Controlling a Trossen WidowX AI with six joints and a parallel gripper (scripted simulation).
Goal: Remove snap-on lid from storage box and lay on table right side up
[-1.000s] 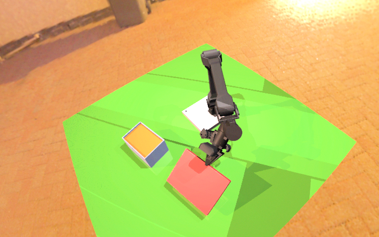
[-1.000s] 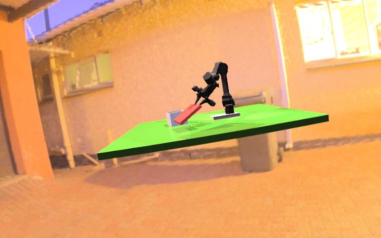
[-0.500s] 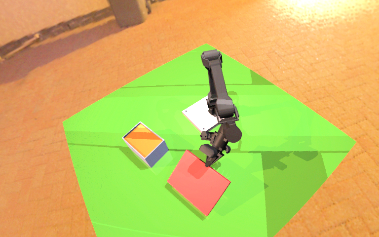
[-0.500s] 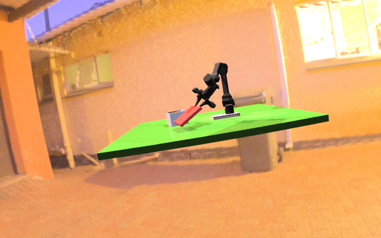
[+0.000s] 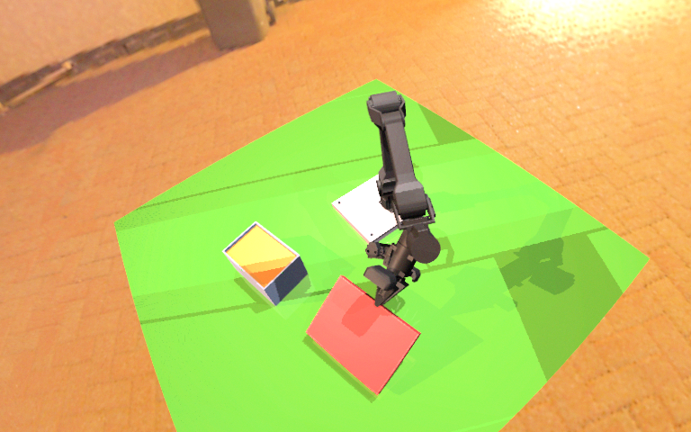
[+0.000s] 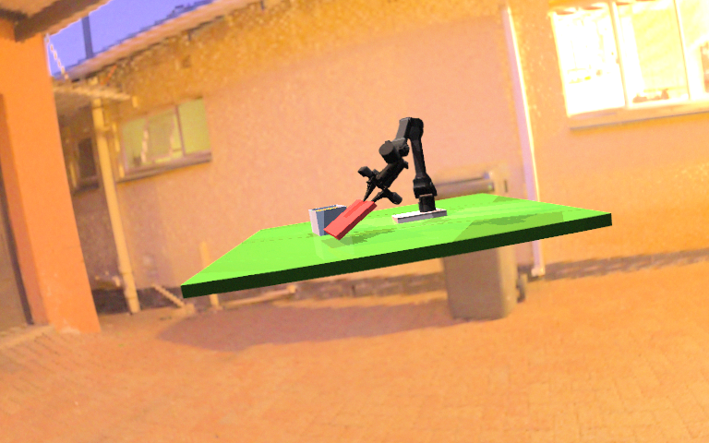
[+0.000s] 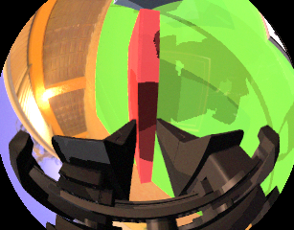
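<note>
The red lid lies 70 mm ahead of my gripper tip, 40 mm below it and 10 mm to the left of it. The rest, counted from my gripper tip: storage box (330 mm to the right, 150 mm ahead, 70 mm below).
</note>
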